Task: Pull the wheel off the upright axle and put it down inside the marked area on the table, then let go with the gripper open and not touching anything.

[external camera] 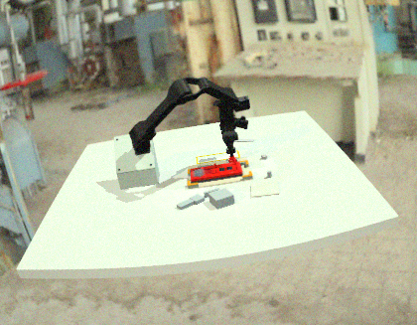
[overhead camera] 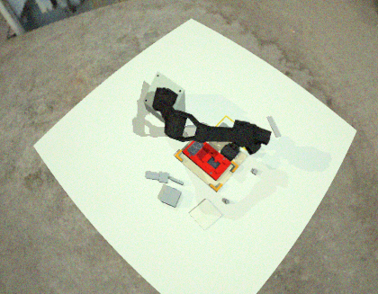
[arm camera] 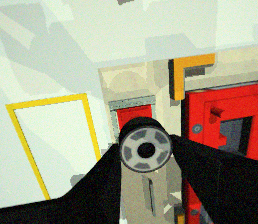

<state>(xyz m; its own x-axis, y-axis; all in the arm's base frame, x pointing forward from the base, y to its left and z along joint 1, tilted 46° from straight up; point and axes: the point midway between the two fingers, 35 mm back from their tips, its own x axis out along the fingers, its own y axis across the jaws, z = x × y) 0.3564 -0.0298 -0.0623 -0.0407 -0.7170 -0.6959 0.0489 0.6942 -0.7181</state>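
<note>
The axle lies 20 mm below my gripper tip. From my gripper tip the other things lie so: grey bar 250 mm to the left, 90 mm ahead, 50 mm below; grey wheel right at my gripper tip; white plate 310 mm to the right, 80 mm ahead, 50 mm below.
</note>
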